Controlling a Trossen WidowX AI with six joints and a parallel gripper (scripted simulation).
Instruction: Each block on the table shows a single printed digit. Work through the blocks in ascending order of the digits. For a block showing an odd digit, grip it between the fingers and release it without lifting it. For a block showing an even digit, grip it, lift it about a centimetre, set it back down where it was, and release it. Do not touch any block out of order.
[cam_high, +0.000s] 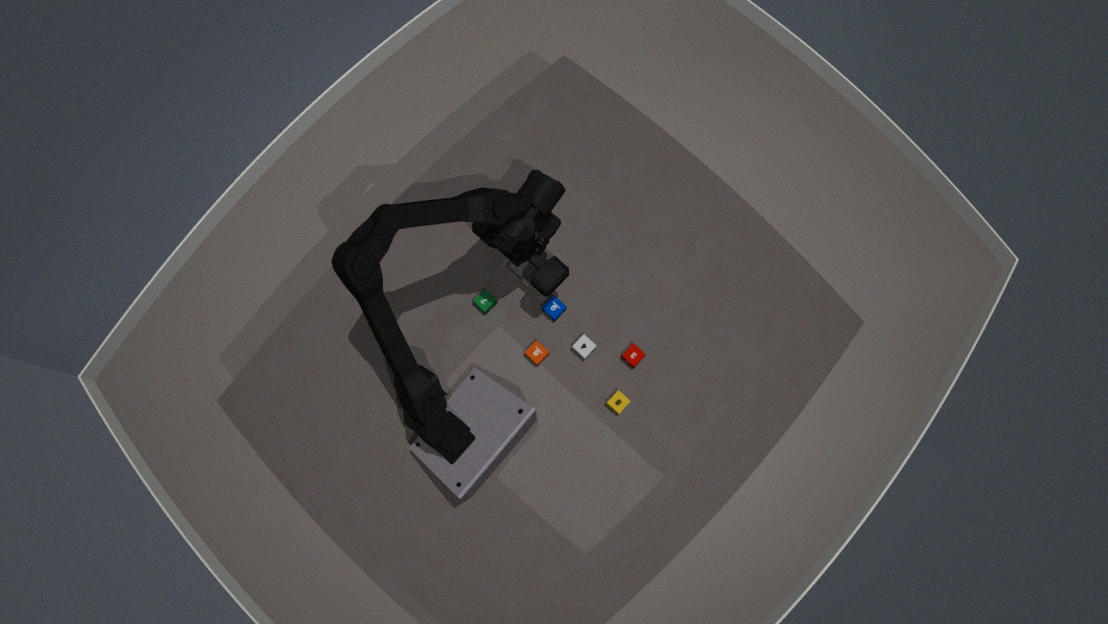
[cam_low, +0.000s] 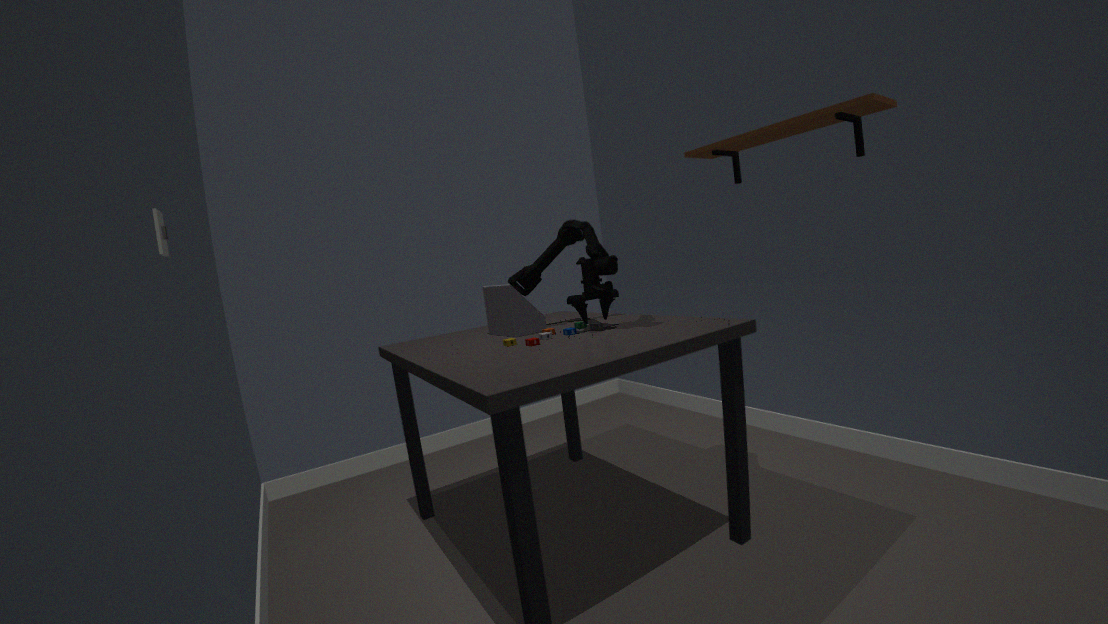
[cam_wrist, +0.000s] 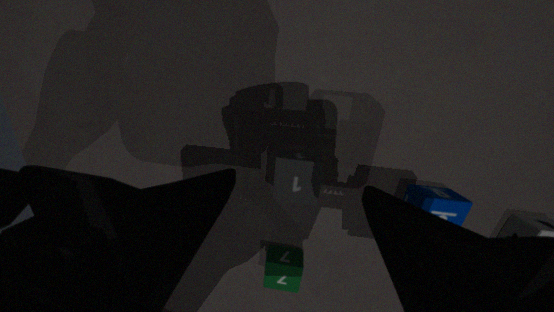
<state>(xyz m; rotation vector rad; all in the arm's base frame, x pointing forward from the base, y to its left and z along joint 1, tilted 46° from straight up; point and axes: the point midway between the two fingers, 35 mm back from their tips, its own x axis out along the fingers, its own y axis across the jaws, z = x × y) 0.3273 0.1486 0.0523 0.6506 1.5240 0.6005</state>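
Now: the red block 270 mm to the right of my gripper tip and 20 mm below it. Also, from my gripper tip: white block: 40 mm behind, 190 mm to the right, 20 mm below; yellow block: 80 mm behind, 300 mm to the right, 20 mm below; green block: 100 mm behind, 10 mm to the left, 20 mm below.
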